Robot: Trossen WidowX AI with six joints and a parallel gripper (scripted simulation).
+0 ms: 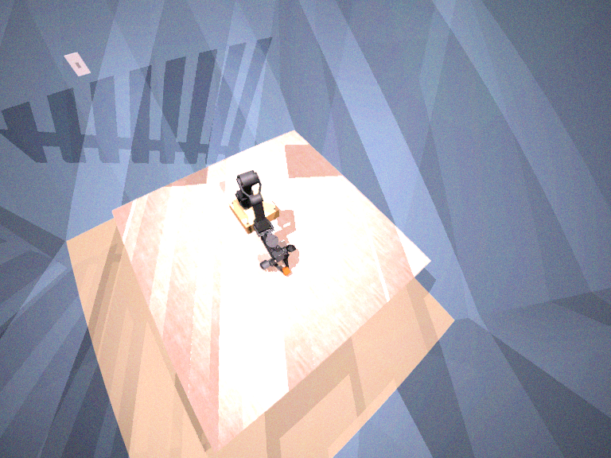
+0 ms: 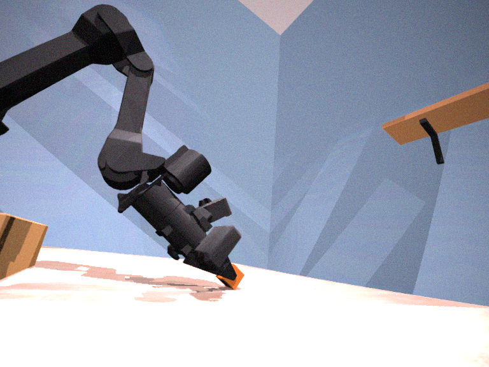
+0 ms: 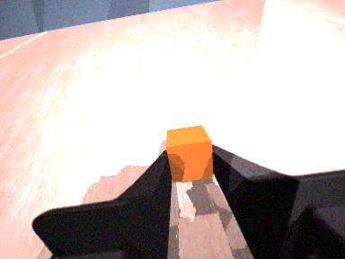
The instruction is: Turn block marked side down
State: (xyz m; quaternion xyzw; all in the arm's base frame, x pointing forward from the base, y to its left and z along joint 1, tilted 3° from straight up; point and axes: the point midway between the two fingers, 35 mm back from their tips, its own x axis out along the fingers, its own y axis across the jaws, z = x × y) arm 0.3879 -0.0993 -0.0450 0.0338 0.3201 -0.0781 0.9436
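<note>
Now: the block right at my gripper tip.
</note>
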